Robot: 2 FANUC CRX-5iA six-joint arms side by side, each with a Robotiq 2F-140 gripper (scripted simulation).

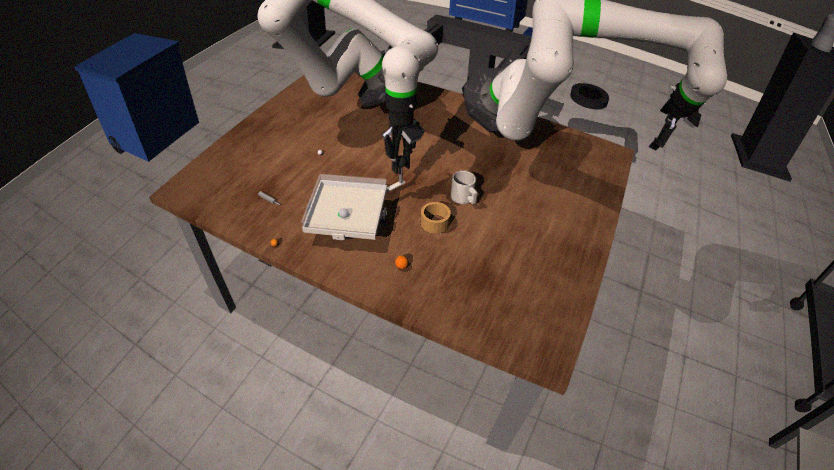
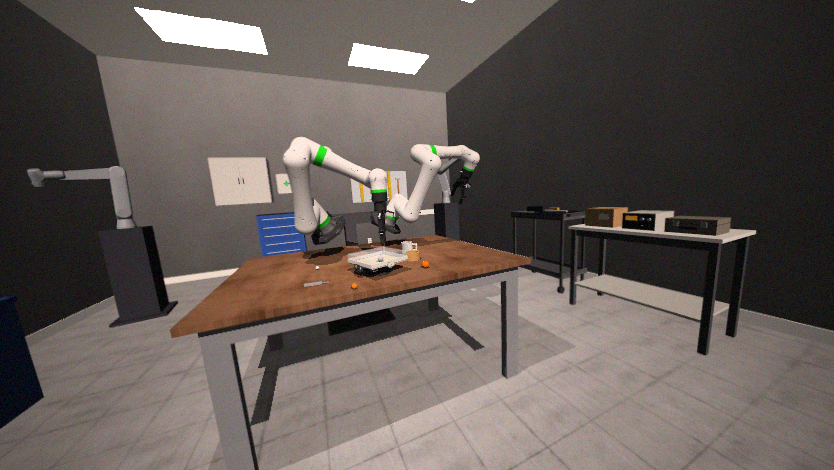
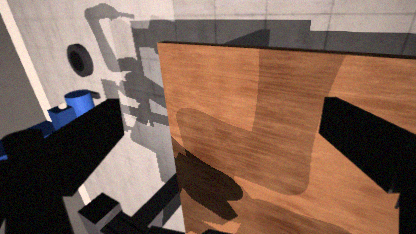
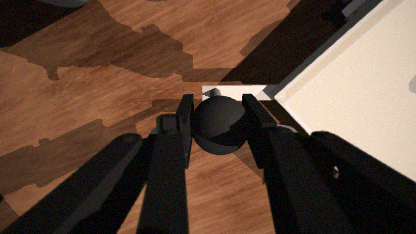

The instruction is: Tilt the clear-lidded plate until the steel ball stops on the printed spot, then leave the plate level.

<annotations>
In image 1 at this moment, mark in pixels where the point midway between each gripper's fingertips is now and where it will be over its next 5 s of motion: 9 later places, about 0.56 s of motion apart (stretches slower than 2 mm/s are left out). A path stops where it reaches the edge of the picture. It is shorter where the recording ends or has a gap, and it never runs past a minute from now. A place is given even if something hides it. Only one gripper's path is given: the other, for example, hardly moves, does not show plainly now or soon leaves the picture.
The right gripper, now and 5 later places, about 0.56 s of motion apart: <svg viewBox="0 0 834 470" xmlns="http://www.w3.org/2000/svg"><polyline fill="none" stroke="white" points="400,169 400,168 400,165 401,158 401,155 401,151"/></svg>
</annotations>
